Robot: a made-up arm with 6 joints. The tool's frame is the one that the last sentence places. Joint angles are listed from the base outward.
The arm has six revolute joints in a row. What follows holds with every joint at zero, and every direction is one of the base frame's. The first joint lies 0.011 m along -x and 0.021 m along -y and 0.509 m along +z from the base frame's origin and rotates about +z. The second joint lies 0.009 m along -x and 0.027 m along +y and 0.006 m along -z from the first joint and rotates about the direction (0.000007, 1, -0.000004). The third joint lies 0.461 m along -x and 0.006 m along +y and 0.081 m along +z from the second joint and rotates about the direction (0.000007, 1, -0.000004). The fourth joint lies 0.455 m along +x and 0.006 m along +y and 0.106 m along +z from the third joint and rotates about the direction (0.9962, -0.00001, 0.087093). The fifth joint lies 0.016 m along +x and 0.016 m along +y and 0.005 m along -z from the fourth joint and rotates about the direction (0.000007, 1, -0.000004). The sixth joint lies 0.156 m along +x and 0.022 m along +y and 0.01 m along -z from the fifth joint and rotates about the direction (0.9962, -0.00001, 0.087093). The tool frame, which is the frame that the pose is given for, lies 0.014 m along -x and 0.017 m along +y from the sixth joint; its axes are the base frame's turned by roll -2.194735, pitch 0.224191 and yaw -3.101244 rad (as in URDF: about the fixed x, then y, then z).
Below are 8 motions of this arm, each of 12 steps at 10 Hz.
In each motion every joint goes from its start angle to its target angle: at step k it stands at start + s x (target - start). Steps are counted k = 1, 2, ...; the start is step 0. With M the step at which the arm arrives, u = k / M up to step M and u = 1 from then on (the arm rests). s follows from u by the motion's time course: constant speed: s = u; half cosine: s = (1 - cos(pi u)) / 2; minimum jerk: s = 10 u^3 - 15 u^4 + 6 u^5.
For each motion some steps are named. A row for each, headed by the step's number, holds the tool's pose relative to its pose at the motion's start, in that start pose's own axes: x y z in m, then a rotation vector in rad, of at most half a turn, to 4 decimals.
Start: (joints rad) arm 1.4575 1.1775 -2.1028 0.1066 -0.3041 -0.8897
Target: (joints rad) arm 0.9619 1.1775 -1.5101 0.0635 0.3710 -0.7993
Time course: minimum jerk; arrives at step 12
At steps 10, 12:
10: 0.2885 0.3548 0.1255 0.1691 0.1571 -1.2518
12: 0.3038 0.3605 0.1329 0.1692 0.1753 -1.2965

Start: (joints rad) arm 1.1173 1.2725 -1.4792 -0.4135 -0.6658 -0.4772
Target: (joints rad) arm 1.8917 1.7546 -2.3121 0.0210 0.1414 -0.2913
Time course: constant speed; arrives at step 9
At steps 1, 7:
1: -0.0334 -0.0058 -0.0267 -0.1185 0.0080 -0.0099
7: -0.1604 -0.1143 -0.2562 -0.8842 -0.1184 -0.1584

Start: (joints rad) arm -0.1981 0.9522 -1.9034 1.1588 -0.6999 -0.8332
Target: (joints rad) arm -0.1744 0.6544 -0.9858 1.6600 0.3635 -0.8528
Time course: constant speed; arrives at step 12
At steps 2, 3, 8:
2: 0.0350 0.0374 0.0396 -0.0325 0.0836 -0.2354
3: 0.0568 0.0532 0.0589 -0.0560 0.1266 -0.3491
8: 0.1957 0.0972 0.1426 -0.2481 0.3462 -0.8666

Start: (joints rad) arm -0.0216 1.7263 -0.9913 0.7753 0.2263 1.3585
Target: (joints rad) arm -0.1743 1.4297 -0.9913 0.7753 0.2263 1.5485
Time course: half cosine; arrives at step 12
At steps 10, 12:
10: 0.1706 0.0397 -0.1100 -0.2620 -0.1713 -0.2139
12: 0.1838 0.0408 -0.1162 -0.2795 -0.1830 -0.2302

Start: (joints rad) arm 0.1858 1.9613 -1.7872 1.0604 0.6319 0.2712
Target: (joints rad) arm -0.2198 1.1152 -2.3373 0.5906 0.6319 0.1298
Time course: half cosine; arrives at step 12
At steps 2, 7, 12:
2: 0.0479 0.0154 -0.0509 0.0679 -0.0839 0.0076
7: 0.5444 0.2271 -0.2692 0.6674 -0.7640 0.2375
12: 0.8534 0.4404 -0.1785 1.0651 -1.1797 0.5221

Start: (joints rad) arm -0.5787 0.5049 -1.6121 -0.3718 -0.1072 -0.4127
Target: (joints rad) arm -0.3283 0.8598 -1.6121 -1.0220 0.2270 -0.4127
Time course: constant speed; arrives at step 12
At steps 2, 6, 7, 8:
2: -0.0121 0.0592 0.0063 0.0517 -0.0269 -0.1167
6: -0.0261 0.1749 0.0083 0.1651 -0.0946 -0.3357
7: -0.0277 0.2028 0.0066 0.1959 -0.1142 -0.3867
8: -0.0287 0.2302 0.0041 0.2278 -0.1347 -0.4360

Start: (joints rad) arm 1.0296 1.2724 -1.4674 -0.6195 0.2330 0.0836
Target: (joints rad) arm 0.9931 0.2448 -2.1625 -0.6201 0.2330 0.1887
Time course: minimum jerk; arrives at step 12
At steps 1, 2, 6, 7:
1: 0.0028 -0.0055 -0.0004 -0.0008 -0.0006 0.0088
2: 0.0207 -0.0379 -0.0025 -0.0053 -0.0046 0.0614
6: 0.4770 -0.4019 -0.0257 -0.0667 -0.0877 0.8624
7: 0.6812 -0.4429 -0.0285 -0.0821 -0.1255 1.1260

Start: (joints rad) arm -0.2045 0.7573 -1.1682 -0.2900 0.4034 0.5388
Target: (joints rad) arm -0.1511 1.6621 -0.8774 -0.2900 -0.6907 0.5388
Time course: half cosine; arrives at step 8
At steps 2, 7, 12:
2: -0.0777 0.0542 0.0390 0.0076 -0.0174 -0.0540
7: -0.2501 0.4226 0.3562 -0.0878 -0.0928 -0.3418
12: -0.2469 0.4390 0.3723 -0.0972 -0.0943 -0.3530

